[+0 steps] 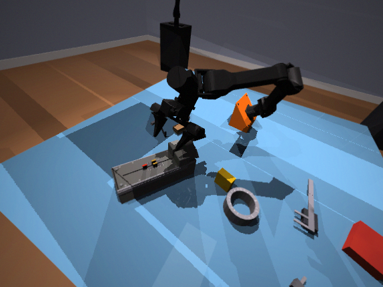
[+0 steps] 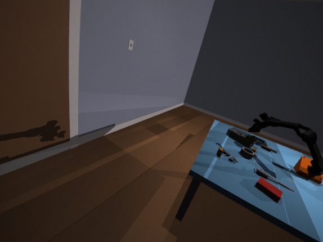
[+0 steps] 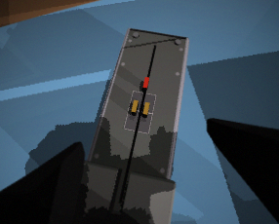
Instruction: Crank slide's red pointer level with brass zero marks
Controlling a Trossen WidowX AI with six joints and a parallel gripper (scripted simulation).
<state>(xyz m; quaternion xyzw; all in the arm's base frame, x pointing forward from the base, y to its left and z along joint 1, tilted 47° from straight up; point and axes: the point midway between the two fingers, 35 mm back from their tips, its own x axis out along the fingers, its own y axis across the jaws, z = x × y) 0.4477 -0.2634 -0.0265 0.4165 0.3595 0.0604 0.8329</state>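
Right now my gripper tip is 12 cm past the dark crank handle, 7 cm to the right of it and 3 cm above it. Also, from my gripper tip: yellow block (6 cm behind, 21 cm to the left, 11 cm below); red pointer (7 cm ahead, 3 cm to the right, 6 cm below); brown block (25 cm behind, 6 cm to the right, 13 cm below).
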